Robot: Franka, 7 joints.
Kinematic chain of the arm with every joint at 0, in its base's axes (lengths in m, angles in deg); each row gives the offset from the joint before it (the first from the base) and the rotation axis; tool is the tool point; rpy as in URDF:
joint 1: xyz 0 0 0.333 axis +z
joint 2: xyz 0 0 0 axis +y
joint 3: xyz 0 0 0.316 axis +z
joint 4: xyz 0.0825 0 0 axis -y
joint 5: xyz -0.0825 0 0.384 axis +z
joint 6: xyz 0 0 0 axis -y
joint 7: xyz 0.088 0 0 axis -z
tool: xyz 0 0 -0.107 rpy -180 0 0
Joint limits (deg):
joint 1: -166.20..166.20
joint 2: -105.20..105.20
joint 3: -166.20..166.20
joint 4: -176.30..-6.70
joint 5: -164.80..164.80
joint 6: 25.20..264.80
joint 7: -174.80..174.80
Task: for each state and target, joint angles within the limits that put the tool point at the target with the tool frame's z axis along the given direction. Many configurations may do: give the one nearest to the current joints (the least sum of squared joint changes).
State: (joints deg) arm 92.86 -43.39 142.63 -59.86 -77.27 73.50 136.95
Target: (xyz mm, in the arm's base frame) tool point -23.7 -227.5 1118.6 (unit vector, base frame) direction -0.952 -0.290 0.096
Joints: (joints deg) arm 123.89 -5.55 157.93 -16.62 -86.62 95.05 136.95
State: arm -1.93 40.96 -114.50 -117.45 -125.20 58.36 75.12
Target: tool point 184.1 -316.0 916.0 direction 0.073 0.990 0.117
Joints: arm -6.61 44.13 -113.28 -72.09 -122.85 36.05 75.12
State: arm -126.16 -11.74 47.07 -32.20 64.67 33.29 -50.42
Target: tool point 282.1 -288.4 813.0 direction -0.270 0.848 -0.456
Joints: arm -105.95 25.64 77.38 -53.41 55.74 25.20 -50.42
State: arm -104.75 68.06 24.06 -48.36 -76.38 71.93 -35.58
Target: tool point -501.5 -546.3 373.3 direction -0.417 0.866 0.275
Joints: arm -120.70 65.23 -3.17 -41.65 -95.20 56.01 -35.58
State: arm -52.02 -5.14 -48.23 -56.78 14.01 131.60 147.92
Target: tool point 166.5 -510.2 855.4 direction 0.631 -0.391 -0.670
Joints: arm -41.33 1.33 -36.55 -65.01 33.74 101.65 147.92
